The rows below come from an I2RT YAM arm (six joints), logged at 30 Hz.
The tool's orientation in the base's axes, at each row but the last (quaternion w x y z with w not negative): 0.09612 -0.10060 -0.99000 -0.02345; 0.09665 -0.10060 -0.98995 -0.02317; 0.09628 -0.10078 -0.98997 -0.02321; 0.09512 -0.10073 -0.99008 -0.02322; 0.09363 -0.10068 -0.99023 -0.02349; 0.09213 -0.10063 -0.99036 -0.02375
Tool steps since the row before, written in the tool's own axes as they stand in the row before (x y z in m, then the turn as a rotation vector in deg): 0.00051 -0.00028 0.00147 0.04 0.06 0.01; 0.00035 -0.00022 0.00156 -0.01 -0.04 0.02; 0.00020 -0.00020 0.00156 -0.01 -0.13 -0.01; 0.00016 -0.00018 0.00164 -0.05 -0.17 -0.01; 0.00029 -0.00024 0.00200 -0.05 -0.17 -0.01; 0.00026 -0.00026 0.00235 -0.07 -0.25 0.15
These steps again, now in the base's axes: -0.00082 -0.00008 -0.00135 -0.03 0.07 0.00; -0.00067 -0.00005 -0.00147 0.00 -0.04 -0.02; -0.00052 -0.00005 -0.00150 -0.02 -0.13 0.00; -0.00049 -0.00004 -0.00158 0.02 -0.18 0.00; -0.00069 -0.00005 -0.00191 0.02 -0.18 0.00; -0.00072 -0.00005 -0.00227 -0.01 -0.25 -0.17
